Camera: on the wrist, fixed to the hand. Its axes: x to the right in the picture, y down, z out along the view.
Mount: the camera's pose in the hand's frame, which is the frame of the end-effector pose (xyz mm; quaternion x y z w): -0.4 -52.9 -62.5 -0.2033 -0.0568 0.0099 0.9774
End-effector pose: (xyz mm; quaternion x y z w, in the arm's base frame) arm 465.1 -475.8 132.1 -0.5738 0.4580 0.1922 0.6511
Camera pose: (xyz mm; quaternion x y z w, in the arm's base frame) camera 482.5 -547.6 167.5 -0.6778 0.3773 0.3200 0.5439
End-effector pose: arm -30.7 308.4 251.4 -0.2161 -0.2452 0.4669 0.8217
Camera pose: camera 41.9 275.3 233.1 -0.3542 -0.3791 0.4269 0.7407
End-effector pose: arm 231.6 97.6 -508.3 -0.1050 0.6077 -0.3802 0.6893
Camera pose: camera 153.3 81.3 -490.9 -0.2583 0.6332 -0.2353 0.6907
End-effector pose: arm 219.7 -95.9 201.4 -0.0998 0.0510 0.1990 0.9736
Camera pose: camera 236.6 -157.1 149.7 -0.2837 -0.0449 0.2202 0.9322
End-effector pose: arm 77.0 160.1 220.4 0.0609 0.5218 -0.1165 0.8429
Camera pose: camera 9.0 123.1 193.8 -0.1133 0.4852 -0.0029 0.8670
